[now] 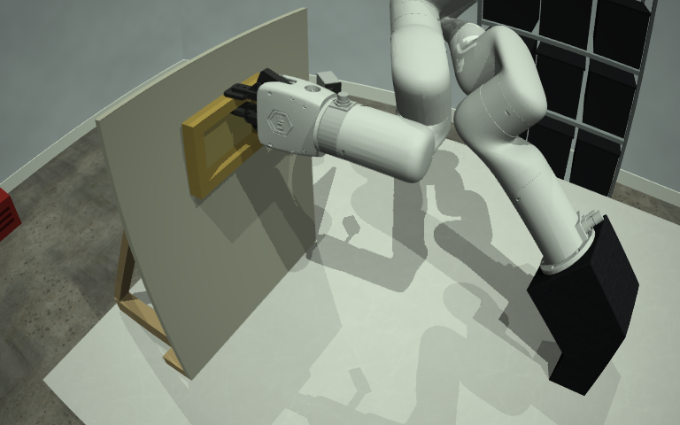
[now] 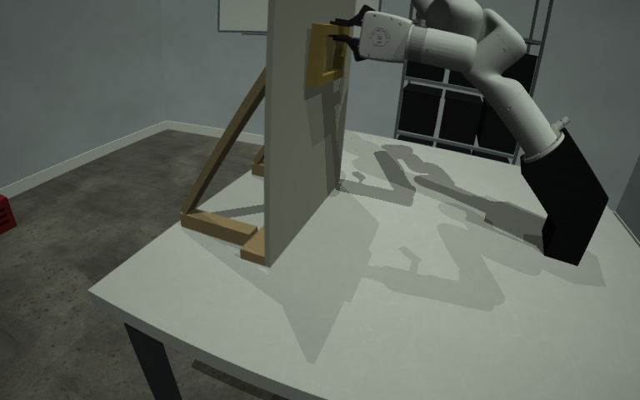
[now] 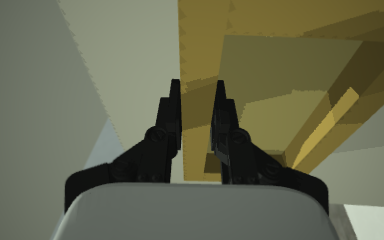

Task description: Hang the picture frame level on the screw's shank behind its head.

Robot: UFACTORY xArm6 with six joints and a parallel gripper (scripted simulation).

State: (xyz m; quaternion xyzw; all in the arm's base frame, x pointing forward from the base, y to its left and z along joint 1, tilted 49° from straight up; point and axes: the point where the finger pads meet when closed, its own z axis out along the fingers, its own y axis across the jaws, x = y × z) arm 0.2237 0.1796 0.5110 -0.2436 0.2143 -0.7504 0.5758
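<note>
Now: the yellow-brown picture frame 50 mm below my hand, 30 mm ahead of it and 10 mm to the left of it. Also, from my hand: beige wall board: 190 mm below, 40 mm ahead, 10 mm to the right.
</note>
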